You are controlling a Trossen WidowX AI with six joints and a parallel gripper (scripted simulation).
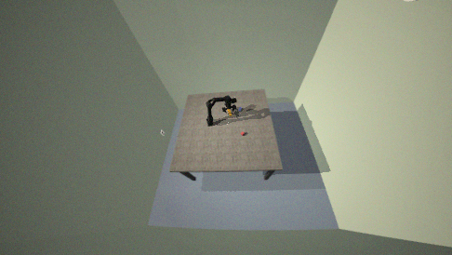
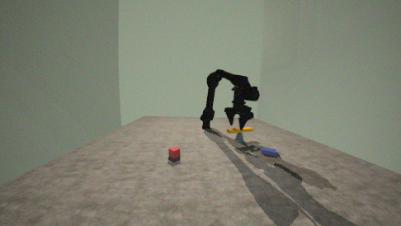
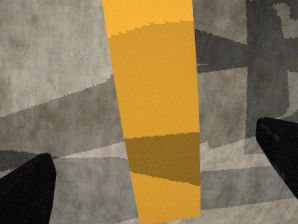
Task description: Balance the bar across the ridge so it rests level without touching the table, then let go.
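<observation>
Now: gripper tip 30 mm to the right of the yellow bar and 20 mm above it. The rest, counted from my gripper tip: flat blue block 150 mm ahead, 110 mm to the left, 70 mm below; then red cube 320 mm to the right, 160 mm ahead, 60 mm below.
</observation>
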